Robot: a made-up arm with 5 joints.
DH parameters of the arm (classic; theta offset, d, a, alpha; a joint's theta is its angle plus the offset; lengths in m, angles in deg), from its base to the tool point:
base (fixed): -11.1 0 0.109 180
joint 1: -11.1 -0.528 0.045 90
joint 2: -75.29 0 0.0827 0
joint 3: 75.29 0 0.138 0
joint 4: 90 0.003 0.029 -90
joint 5: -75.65 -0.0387 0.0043 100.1
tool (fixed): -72.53 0.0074 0 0
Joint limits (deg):
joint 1: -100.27..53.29
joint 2: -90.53..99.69
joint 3: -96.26..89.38
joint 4: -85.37..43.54
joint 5: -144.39..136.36
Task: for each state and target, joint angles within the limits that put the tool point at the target. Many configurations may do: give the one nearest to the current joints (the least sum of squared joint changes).
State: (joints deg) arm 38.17 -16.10 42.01 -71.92 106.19
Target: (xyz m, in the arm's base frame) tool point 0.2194 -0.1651 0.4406
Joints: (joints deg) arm 53.29 12.10 52.11 -64.86 128.36
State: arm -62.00 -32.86 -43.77 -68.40 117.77
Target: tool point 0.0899 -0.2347 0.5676
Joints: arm -86.90 -83.12 -82.68 -83.94 118.12
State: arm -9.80 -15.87 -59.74 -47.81 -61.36
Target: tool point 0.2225 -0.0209 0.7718
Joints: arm 0.29 -19.30 -38.17 -56.32 -60.84
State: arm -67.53 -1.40 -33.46 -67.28 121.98
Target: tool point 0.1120 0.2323 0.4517
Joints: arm -87.73 37.22 8.19 -56.26 121.50
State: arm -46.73 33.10 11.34 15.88 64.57
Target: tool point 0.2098 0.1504 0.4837
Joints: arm -55.89 13.24 15.54 28.41 65.15
